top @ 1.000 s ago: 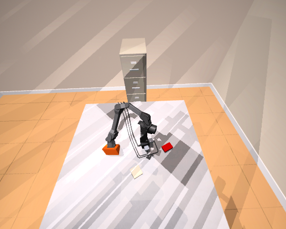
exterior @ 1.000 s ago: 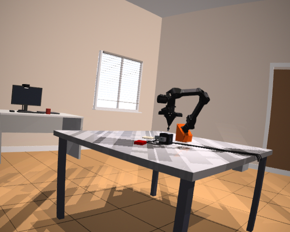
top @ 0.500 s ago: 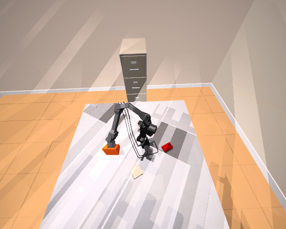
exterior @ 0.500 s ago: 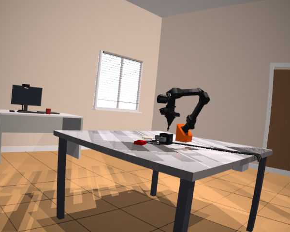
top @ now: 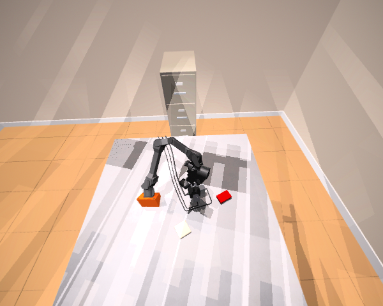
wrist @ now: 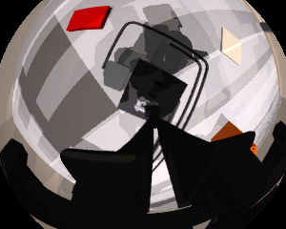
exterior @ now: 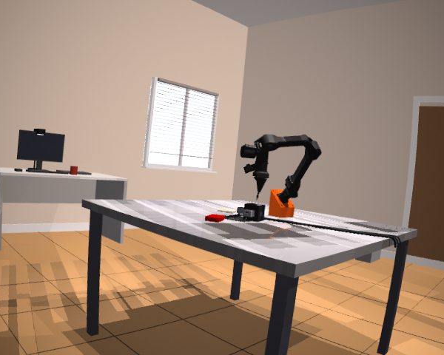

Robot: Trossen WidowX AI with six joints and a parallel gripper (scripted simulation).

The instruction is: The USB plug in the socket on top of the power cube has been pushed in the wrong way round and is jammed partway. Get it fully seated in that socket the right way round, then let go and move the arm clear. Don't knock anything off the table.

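My gripper tip is 2 cm above the USB plug. The rest, counted from my gripper tip: pad: 25 cm to the right, 13 cm below, 10 cm behind; red block: 22 cm ahead, 12 cm below, 8 cm to the right.
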